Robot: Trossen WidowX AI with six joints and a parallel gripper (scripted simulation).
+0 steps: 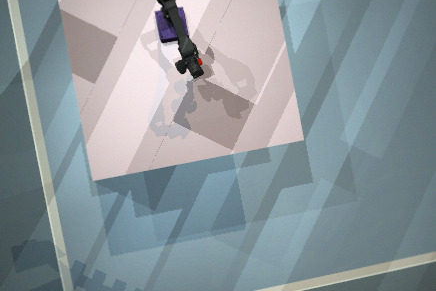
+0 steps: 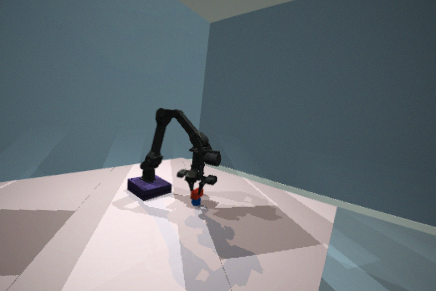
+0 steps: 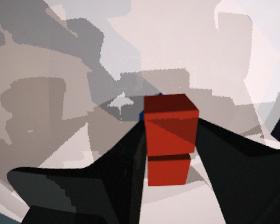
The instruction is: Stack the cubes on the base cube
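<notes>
My gripper tip is now right at the red cube. Also, from my gripper tip: blue cube 2 cm to the left, 4 cm below.
</notes>
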